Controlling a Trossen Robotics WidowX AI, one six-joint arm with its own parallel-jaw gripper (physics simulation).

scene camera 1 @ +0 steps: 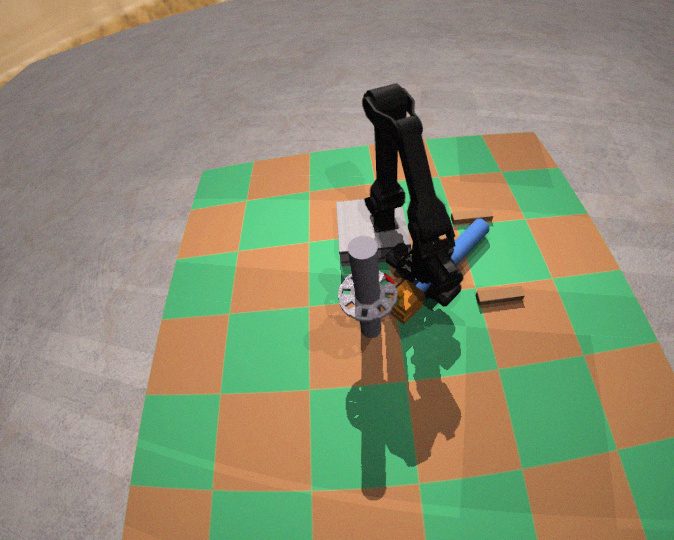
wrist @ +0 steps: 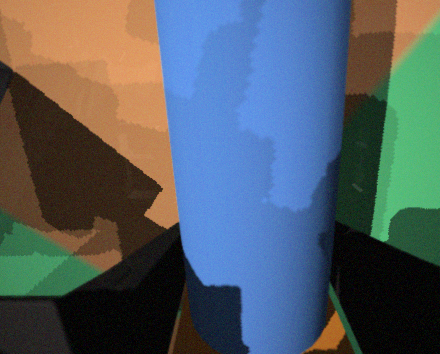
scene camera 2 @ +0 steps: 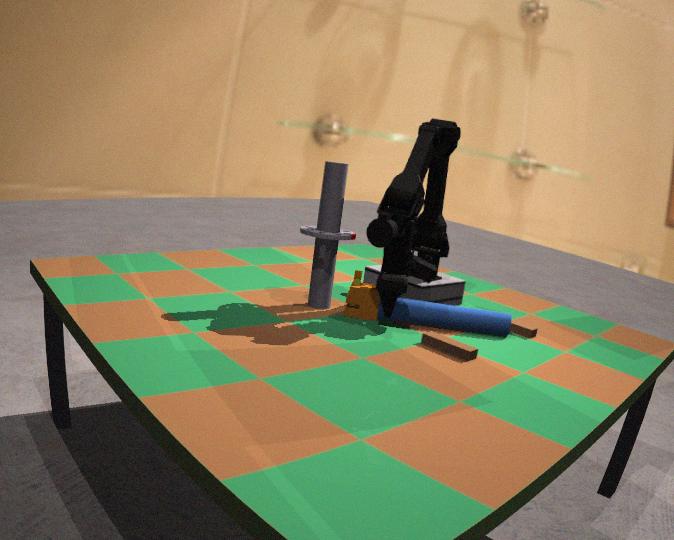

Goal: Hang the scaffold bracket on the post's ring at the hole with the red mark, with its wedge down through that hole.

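The scaffold bracket is a blue tube (scene camera 1: 471, 237) (scene camera 2: 453, 317) (wrist: 254, 158) with an orange head (scene camera 1: 407, 300) (scene camera 2: 363, 302) at its end. It lies low over the checkered mat, the head beside the grey post (scene camera 1: 363, 265) (scene camera 2: 330, 214). The post's ring (scene camera 1: 351, 306) (scene camera 2: 310, 231) has several holes and a red mark (scene camera 1: 388, 279) (scene camera 2: 353, 236) on the side facing the bracket. My gripper (scene camera 1: 437, 286) (scene camera 2: 391, 305) (wrist: 252, 230) is shut on the blue tube close to the orange head, with a black finger pressed on each side in the wrist view.
Two brown wooden blocks (scene camera 1: 500, 295) (scene camera 1: 471, 216) (scene camera 2: 448, 345) (scene camera 2: 522, 330) lie on the mat by the tube's far end. The arm's grey base plate (scene camera 1: 353, 225) (scene camera 2: 442, 289) stands just behind the post.
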